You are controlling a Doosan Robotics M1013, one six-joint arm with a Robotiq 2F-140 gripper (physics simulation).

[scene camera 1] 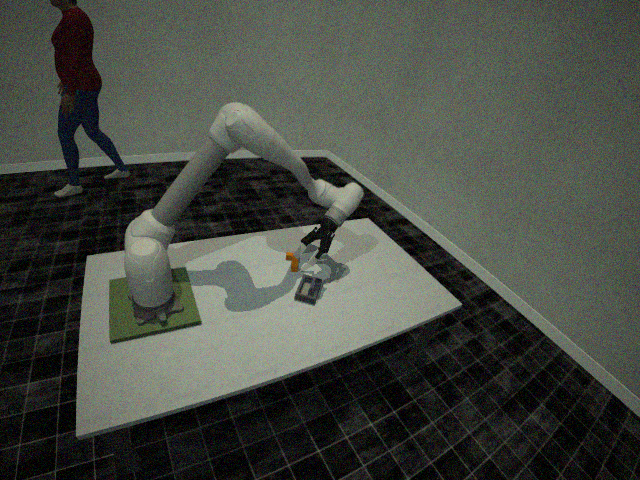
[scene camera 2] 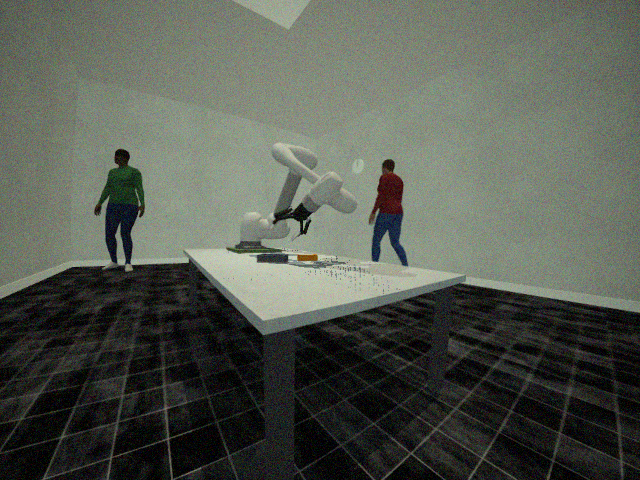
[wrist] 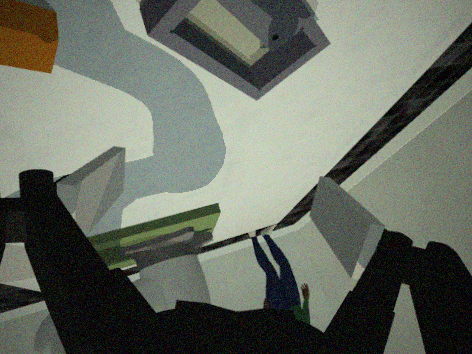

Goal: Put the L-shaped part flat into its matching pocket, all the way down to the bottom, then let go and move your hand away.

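Where they show: gripper, fingertip midpoint: (scene camera 1: 302, 260) (scene camera 2: 281, 234) (wrist: 222, 183); arm's base at its link origin: (scene camera 1: 155, 302) (scene camera 2: 250, 248) (wrist: 163, 243).
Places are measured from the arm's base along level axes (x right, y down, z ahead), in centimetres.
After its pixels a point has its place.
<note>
The orange L-shaped part (scene camera 1: 294, 265) @(x 5.0, y -1.0, z 63.8 cm) (scene camera 2: 307, 257) @(x 2.6, y 0.2, z 67.6 cm) (wrist: 27, 45) @(x 5.0, y -1.0, z 64.7 cm) lies on the table beside the dark grey pocket block, apart from it; it is cut off at the upper left corner of the wrist view. The pocket block (scene camera 1: 305, 299) @(x 25.1, y 0.0, z 55.8 cm) (scene camera 2: 272, 258) @(x 23.2, y -0.2, z 64.7 cm) (wrist: 210, 64) @(x 16.7, y -1.6, z 59.4 cm) stands on the table with its recess facing up and a light tan area inside. It is cut off at the top of the wrist view. My gripper (scene camera 1: 309, 253) @(x 14.4, y -12.2, z 59.7 cm) (scene camera 2: 285, 227) @(x 14.4, y -12.2, z 59.7 cm) (wrist: 222, 183) @(x 14.4, y -12.2, z 59.7 cm) is open and empty, tilted, above the table near the orange part. It touches neither the part nor the block.
The white table (scene camera 1: 232, 351) @(x 32.9, y 1.9, z 17.7 cm) (scene camera 2: 310, 294) @(x 48.2, y 2.0, z 119.0 cm) carries the arm's base on a green plate (scene camera 1: 118, 310) @(x -2.2, y 0.3, z -14.1 cm) (wrist: 200, 216) @(x 11.6, y -0.1, z 13.6 cm). A person in a red top (scene camera 1: 77, 56) (scene camera 2: 390, 193) and a person in a green top (scene camera 2: 123, 186) stand on the floor away from the table.
</note>
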